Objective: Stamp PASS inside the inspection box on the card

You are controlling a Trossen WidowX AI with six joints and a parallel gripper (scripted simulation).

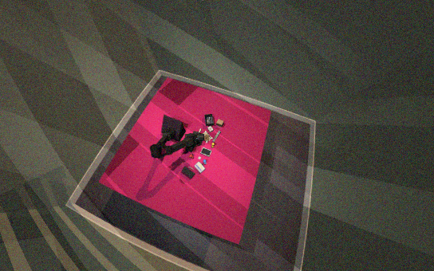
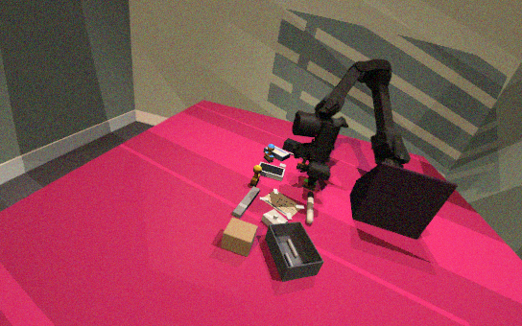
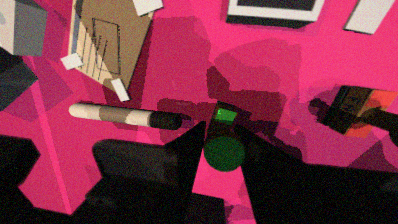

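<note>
My gripper tip is now 13 cm short of the dark ink pad, 3 cm to the left of it and 2 cm above it. The rest, counted from my gripper tip: red-knobbed stamp: 2 cm ahead, 12 cm to the right; then white cylinder: 9 cm to the left, 1 cm below; then green-topped stamp: right at my gripper tip.
</note>
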